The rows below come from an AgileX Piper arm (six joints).
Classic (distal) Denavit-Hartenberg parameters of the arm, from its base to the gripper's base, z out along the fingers. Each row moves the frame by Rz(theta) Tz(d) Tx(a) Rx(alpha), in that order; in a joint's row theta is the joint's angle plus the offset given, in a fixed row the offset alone. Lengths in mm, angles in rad.
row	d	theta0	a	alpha
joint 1	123.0	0.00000	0.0	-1.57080
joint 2	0.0	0.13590	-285.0	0.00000
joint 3	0.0	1.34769	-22.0	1.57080
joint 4	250.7	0.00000	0.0	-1.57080
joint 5	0.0	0.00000	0.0	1.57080
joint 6	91.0	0.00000	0.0	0.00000
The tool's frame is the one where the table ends.
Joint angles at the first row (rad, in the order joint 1, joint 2, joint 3, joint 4, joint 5, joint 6):
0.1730, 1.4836, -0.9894, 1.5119, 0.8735, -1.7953
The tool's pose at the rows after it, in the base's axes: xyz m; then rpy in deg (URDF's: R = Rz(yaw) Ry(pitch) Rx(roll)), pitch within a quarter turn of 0, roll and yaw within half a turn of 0:
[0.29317 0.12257 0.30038 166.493 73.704 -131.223]
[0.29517 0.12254 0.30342 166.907 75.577 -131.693]
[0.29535 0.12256 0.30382 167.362 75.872 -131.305]
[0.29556 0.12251 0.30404 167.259 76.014 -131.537]
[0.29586 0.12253 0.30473 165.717 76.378 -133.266]
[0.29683 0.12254 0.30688 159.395 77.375 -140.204]
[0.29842 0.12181 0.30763 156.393 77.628 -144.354]
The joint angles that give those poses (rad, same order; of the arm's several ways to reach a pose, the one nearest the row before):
0.1747, 1.5024, -0.9952, 1.5551, 0.8735, -1.8235
0.1747, 1.5030, -0.9971, 1.6000, 0.8675, -1.8569
0.1747, 1.5030, -0.9971, 1.6064, 0.8675, -1.8638
0.1747, 1.5030, -0.9971, 1.6105, 0.8663, -1.8660
0.1747, 1.5030, -0.9971, 1.6213, 0.8663, -1.8674
0.1747, 1.5030, -0.9970, 1.6553, 0.8663, -1.8685
0.1747, 1.5030, -0.9971, 1.6751, 0.8517, -1.8685

